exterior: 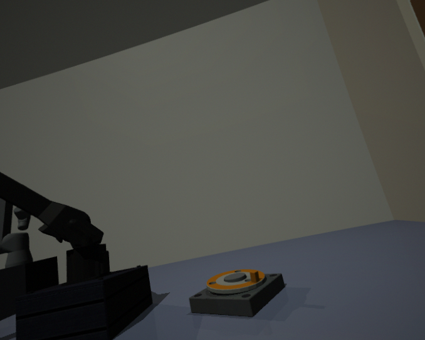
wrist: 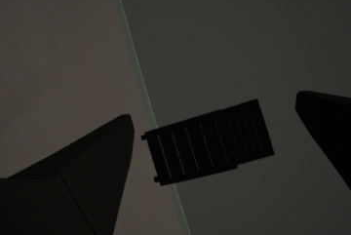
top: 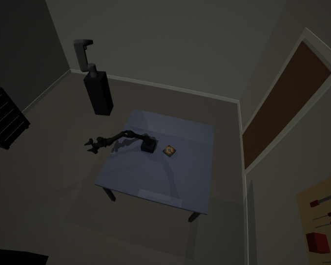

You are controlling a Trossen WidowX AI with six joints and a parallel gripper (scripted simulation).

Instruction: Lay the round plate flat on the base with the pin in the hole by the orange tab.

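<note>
Now: the plate 94 cm ahead of my gripper tip, 29 cm below it and 25 cm to the left of it. Also, from my gripper tip: square base (92 cm ahead, 30 cm below, 27 cm to the left).
</note>
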